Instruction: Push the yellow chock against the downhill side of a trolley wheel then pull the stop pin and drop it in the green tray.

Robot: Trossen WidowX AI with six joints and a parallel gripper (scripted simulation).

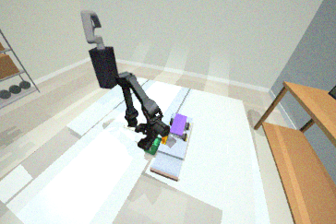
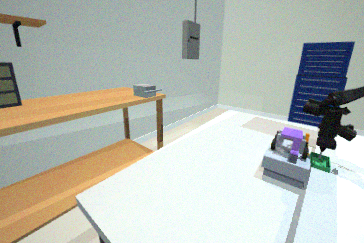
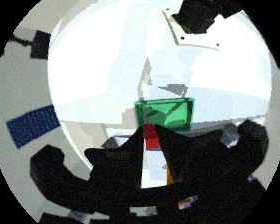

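The chock lies 80 mm ahead of my gripper tip, 40 mm to the left of it and 30 mm above it. The rest, counted from my gripper tip: red-headed stop pin: right at my gripper tip; grey ramp: 150 mm ahead, 100 mm to the left, 10 mm below; purple-topped trolley: 150 mm ahead, 110 mm to the left, 60 mm above.
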